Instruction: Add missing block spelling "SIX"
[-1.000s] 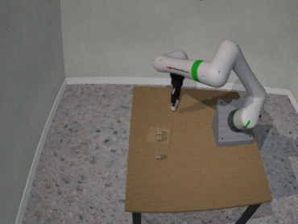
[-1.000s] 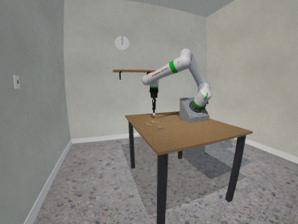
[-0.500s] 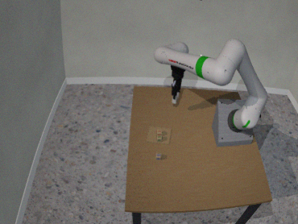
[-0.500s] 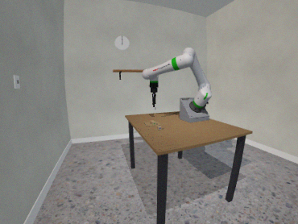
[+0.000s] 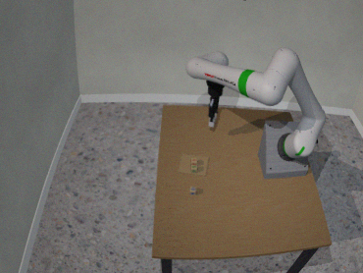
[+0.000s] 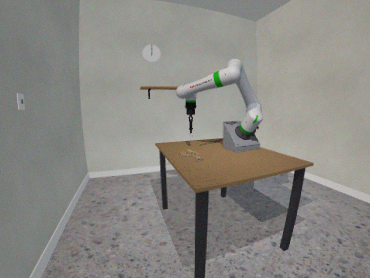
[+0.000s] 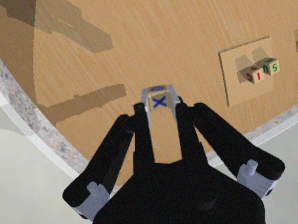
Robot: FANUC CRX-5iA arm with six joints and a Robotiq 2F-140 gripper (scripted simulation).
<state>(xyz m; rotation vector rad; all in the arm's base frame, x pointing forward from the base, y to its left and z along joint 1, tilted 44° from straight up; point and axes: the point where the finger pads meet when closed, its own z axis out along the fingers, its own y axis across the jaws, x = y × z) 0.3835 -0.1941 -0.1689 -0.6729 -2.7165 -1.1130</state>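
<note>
My gripper is now 200 mm to the right of the mat, 130 mm above it and 120 mm short of it.
</note>
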